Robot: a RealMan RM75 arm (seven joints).
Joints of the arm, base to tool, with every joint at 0 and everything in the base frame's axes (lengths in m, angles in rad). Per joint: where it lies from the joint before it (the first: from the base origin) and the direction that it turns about. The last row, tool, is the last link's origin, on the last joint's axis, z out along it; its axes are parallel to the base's.
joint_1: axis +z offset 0 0 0.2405
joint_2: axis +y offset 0 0 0
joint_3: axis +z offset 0 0 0.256
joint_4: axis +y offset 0 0 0
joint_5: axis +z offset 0 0 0.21
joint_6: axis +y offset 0 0 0
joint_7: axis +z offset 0 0 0.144
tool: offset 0 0 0
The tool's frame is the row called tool.
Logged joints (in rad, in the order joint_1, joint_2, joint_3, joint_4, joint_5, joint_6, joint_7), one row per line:
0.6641, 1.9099, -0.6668, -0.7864, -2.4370, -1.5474, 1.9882
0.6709, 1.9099, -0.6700, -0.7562, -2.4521, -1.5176, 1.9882
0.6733, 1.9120, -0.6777, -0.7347, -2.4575, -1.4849, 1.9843
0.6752, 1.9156, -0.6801, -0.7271, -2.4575, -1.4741, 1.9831
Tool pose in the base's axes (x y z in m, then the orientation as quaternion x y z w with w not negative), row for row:
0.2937, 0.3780, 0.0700, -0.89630, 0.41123, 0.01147, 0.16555
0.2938, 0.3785, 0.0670, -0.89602, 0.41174, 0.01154, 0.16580
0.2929, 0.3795, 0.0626, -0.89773, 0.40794, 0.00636, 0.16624
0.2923, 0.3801, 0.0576, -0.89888, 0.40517, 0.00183, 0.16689
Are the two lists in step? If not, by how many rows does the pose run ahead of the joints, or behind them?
The pose runs 2 rows ahead of the joints: the pose in row i belongs to the joints in row i + 2.
